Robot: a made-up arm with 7 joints. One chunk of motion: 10 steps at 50 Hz.
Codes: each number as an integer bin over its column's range. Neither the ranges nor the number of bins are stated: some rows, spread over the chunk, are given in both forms.
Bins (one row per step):
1: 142 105 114 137 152 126
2: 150 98 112 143 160 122
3: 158 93 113 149 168 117
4: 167 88 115 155 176 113
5: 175 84 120 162 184 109
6: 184 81 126 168 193 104
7: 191 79 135 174 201 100
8: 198 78 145 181 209 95
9: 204 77 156 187 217 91
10: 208 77 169 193 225 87
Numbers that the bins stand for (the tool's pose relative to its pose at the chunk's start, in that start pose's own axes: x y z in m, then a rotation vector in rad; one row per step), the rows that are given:
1: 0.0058 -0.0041 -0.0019 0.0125 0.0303 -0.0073
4: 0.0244 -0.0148 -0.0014 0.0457 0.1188 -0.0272
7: 0.0423 -0.0204 0.0088 0.0807 0.2109 -0.0471
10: 0.0550 -0.0217 0.0262 0.1157 0.2994 -0.0669
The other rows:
2: 0.0118 -0.0085 -0.0029 0.0236 0.0598 -0.0134
3: 0.0177 -0.0116 -0.0024 0.0346 0.0893 -0.0211
5: 0.0304 -0.0173 0.0012 0.0586 0.1483 -0.0333
6: 0.0371 -0.0192 0.0042 0.0696 0.1815 -0.0409
8: 0.0475 -0.0211 0.0139 0.0936 0.2404 -0.0547
9: 0.0520 -0.0217 0.0195 0.1047 0.2699 -0.0608

